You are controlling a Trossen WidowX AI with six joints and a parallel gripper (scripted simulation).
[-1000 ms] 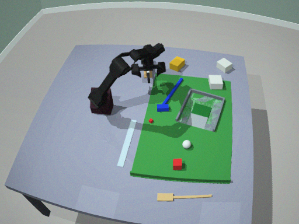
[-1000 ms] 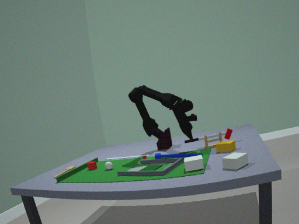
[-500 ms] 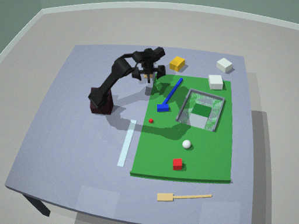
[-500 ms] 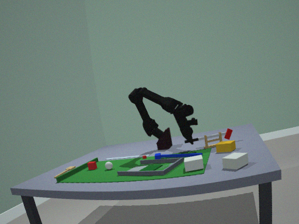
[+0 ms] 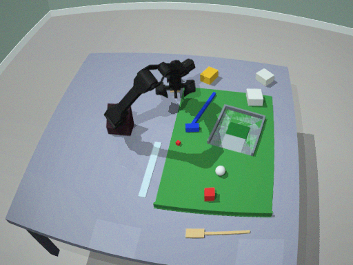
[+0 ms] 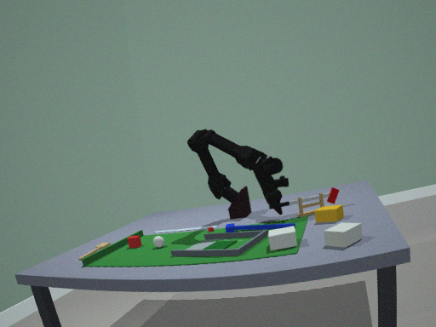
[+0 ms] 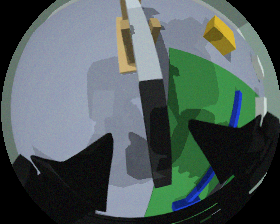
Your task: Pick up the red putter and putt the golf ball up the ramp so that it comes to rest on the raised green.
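My gripper tip is now 280 mm to the left of the small red cube, 50 mm short of it and 20 mm above it. Round my gripper tip: blue putter 140 mm ahead, 80 mm to the right, 10 mm below; yellow block 200 mm to the left, 150 mm ahead, 10 mm below; small wooden rack 130 mm to the left, 30 mm behind.
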